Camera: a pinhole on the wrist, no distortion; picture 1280 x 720 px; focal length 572.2 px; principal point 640.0 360.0 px. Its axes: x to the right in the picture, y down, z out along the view. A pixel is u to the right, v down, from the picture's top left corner.
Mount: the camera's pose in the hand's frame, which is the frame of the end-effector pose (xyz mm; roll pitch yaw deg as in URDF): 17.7 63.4 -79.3 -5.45 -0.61 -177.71
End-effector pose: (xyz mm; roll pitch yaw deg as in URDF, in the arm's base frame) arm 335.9 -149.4 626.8 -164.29 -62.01 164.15
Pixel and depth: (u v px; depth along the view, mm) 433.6 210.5 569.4
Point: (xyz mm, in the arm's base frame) -205.7 29.7 579.1
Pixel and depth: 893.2 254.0 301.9
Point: 186.7 -86.0 412.7
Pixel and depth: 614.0 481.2 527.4
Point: -79.2 -250.6 489.9
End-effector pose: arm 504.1 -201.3 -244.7 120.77 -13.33 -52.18
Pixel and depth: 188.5 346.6 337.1
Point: 495.5 -588.1 -263.0
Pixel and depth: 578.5 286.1 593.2
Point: 196.7 -602.7 -410.4
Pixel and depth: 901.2 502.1 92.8
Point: 468.1 -195.8 -230.4
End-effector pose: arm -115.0 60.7 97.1 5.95 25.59 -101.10
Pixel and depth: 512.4 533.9 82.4
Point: -91.2 19.4 83.7
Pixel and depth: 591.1 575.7 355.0
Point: -272.0 -71.7 296.5
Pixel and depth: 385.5 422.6 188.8
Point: -125.3 -81.5 149.2
